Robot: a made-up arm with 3 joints. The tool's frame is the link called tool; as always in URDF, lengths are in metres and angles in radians. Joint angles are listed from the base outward.
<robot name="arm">
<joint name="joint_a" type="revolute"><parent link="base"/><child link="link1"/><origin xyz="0 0 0.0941"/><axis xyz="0 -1 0"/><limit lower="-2.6" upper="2.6"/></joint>
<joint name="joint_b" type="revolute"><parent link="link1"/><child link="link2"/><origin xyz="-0.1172 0.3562 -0.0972"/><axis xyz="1 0 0"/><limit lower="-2.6" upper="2.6"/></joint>
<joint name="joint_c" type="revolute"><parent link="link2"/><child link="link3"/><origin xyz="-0.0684 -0.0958 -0.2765"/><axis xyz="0 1 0"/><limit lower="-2.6" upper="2.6"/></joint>
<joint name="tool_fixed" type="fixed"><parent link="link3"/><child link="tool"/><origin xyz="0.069 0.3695 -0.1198"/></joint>
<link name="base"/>
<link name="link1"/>
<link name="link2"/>
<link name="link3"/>
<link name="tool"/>
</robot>
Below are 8 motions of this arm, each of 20 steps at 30 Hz.
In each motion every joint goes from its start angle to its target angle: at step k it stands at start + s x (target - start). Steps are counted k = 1, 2, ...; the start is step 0. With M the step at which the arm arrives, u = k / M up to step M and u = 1 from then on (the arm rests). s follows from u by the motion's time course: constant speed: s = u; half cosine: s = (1 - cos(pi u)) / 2; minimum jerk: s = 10 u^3 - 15 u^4 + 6 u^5.
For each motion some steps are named. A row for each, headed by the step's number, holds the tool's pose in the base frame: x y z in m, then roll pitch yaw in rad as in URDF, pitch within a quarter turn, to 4 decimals.
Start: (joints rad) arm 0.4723 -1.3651 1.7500
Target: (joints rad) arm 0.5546 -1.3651 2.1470
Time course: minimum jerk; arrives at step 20
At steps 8, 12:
8: -0.0771 0.1123 -0.4348 -1.1334 0.3202 -1.7518
12: -0.0657 0.1316 -0.4349 -1.1511 0.3879 -1.8815

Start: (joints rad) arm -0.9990 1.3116 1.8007
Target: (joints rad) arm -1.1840 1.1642 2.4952
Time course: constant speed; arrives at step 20
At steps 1, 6, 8, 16, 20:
1: -0.0986 0.7291 0.4094 2.5989 -0.0857 1.9346
6: -0.0919 0.7130 0.4138 2.6355 -0.2377 2.0461
8: -0.0882 0.7064 0.4147 2.6467 -0.3012 2.0882
16: -0.0686 0.6806 0.4132 2.6710 -0.5675 2.2476
20: -0.0567 0.6687 0.4088 2.6685 -0.7068 2.3269

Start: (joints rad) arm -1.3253 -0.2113 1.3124
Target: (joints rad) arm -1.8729 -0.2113 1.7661
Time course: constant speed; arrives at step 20
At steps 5, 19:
5: -0.5375 0.5479 0.3314 -3.1181 0.2511 -2.9257
19: -0.3680 0.5559 0.5256 3.0786 -0.4408 -2.9111

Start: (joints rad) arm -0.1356 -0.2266 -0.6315
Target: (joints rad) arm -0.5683 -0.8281 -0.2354
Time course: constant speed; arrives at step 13
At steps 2, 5, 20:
2: -0.1631 0.5094 -0.3889 -0.3321 -0.3399 0.1807
5: -0.2246 0.4465 -0.3942 -0.4398 -0.1312 0.2071
20: -0.3743 0.2637 -0.3238 -0.7401 0.4011 0.1877

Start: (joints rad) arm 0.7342 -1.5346 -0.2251
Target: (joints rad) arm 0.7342 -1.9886 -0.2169
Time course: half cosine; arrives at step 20
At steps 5, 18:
5: 0.1727 -0.0299 -0.2341 -1.7969 -0.7053 0.2958
18: 0.0646 -0.0998 -0.1154 -2.1346 -0.6323 0.2478

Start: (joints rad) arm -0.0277 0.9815 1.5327
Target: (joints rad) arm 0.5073 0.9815 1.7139
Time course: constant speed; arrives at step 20
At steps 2, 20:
2: -0.3023 0.7975 0.0233 1.5264 0.5883 1.5295
20: -0.2493 0.7808 -0.1037 1.0554 0.5825 1.3992

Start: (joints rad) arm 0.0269 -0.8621 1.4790
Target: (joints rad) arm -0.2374 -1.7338 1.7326
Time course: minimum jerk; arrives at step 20
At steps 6, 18, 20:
6: -0.3101 0.2066 -0.4177 -1.5579 0.5666 -1.5213
18: -0.3801 -0.0078 -0.1410 -1.7821 -0.1869 -1.6921
20: -0.3801 -0.0092 -0.1375 -1.7831 -0.1948 -1.6923

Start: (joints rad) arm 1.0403 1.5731 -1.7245
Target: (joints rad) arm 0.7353 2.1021 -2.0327
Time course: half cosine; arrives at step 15
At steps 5, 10, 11, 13, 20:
5: -0.2113 0.4998 0.1376 2.5160 0.2655 -1.5948
10: -0.2288 0.4043 0.1727 2.3045 0.5471 -1.5675
11: -0.2294 0.3881 0.1772 2.2611 0.5953 -1.5755
13: -0.2292 0.3648 0.1828 2.1924 0.6643 -1.5953
20: -0.2288 0.3566 0.1845 2.1661 0.6884 -1.6048

